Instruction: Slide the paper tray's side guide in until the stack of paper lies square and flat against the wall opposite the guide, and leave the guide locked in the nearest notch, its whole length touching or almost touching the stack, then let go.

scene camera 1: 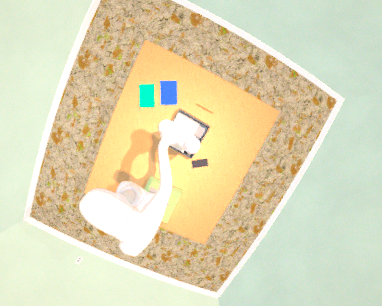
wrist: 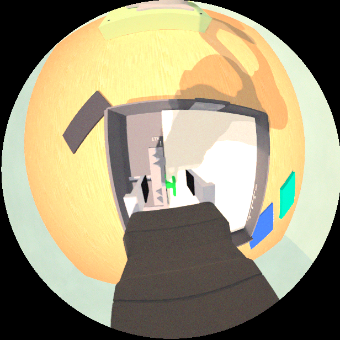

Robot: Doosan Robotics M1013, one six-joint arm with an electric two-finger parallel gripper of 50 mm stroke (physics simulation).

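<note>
The paper tray (scene camera 1: 194,117) (wrist: 113,150) has dark walls. A white paper stack (scene camera 1: 185,121) (wrist: 215,135) lies in it, partly in shadow, and looks flat; its far side appears to reach the wall opposite the guide. The pale side guide (wrist: 156,175), with triangular ribs, stands along the stack's left edge in the wrist view, touching or nearly touching it. A bright green piece (wrist: 171,185) shows at the guide. My gripper (wrist: 166,180) is open, its fingers on either side of the guide and green piece, holding nothing. The gripper body hides the guide's near end. The notches cannot be made out.
A dark flat block (scene camera 1: 200,163) (wrist: 87,121) lies beside the tray. A blue block (scene camera 1: 169,93) (wrist: 263,227) and a teal block (scene camera 1: 147,96) (wrist: 287,195) lie beyond the opposite wall. A thin brown stick (scene camera 1: 204,108) and a light green box (scene camera 1: 173,202) (wrist: 155,25) are on the table.
</note>
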